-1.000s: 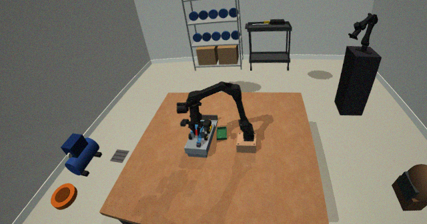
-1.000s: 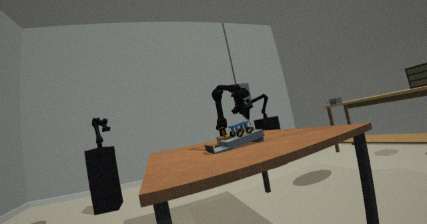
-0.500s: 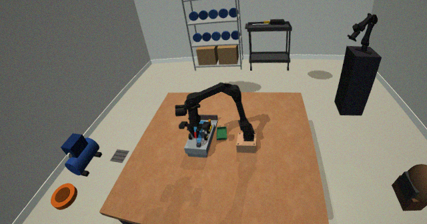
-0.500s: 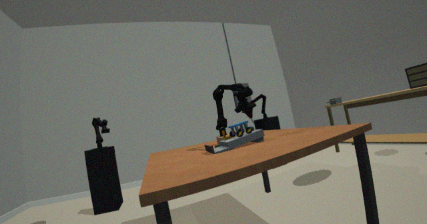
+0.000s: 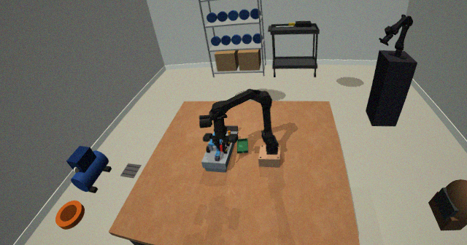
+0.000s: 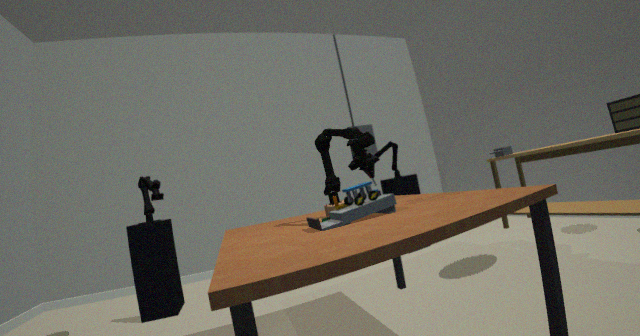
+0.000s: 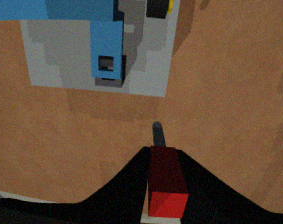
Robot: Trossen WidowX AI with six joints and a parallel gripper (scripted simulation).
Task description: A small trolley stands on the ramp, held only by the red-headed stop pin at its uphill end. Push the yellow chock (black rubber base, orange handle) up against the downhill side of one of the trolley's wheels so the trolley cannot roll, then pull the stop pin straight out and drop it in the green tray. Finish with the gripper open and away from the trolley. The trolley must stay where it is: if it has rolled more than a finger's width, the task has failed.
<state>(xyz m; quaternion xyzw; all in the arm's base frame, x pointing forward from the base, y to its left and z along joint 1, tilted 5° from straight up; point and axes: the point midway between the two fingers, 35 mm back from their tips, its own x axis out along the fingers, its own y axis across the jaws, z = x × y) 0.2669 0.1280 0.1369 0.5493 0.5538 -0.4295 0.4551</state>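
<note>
The green tray lies 60 mm behind my gripper tip, 220 mm to the right of it and 180 mm below it. Round my gripper tip: blue trolley (70 mm ahead, 120 mm to the right, 70 mm below); ramp (70 mm ahead, 120 mm to the right, 130 mm below); red-headed stop pin (right at my gripper tip).
</note>
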